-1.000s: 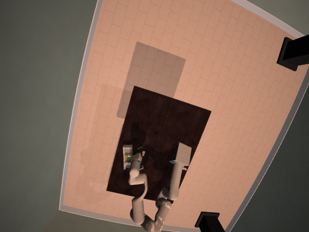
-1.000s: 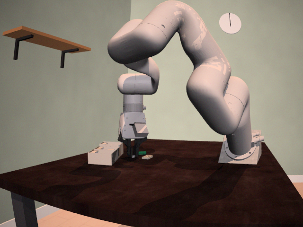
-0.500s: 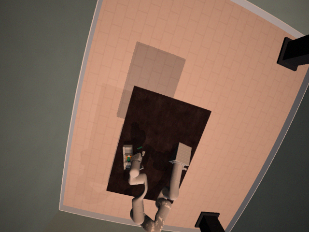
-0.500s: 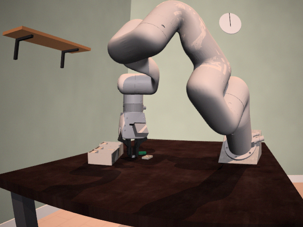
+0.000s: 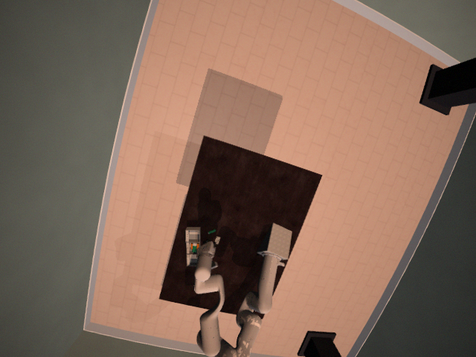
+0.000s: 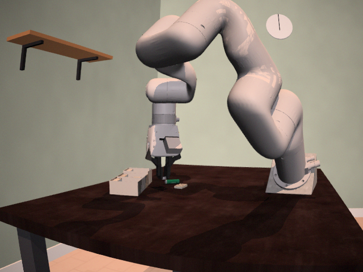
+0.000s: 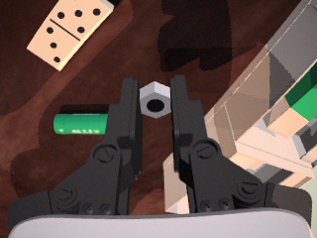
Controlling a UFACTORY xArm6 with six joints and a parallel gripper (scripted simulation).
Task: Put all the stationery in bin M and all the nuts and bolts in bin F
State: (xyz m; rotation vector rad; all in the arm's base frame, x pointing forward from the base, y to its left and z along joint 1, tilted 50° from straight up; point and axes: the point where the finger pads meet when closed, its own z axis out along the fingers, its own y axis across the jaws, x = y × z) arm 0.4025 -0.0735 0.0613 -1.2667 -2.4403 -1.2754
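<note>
My hand is 6 cm past the cream domino and 4 cm above it. From my hand the other things lie so: green block (7 cm ahead, 5 cm to the left, 2 cm below); green cylinder (6 cm to the right, 4 cm below, 1 cm behind); steel nut (2 cm below).
</note>
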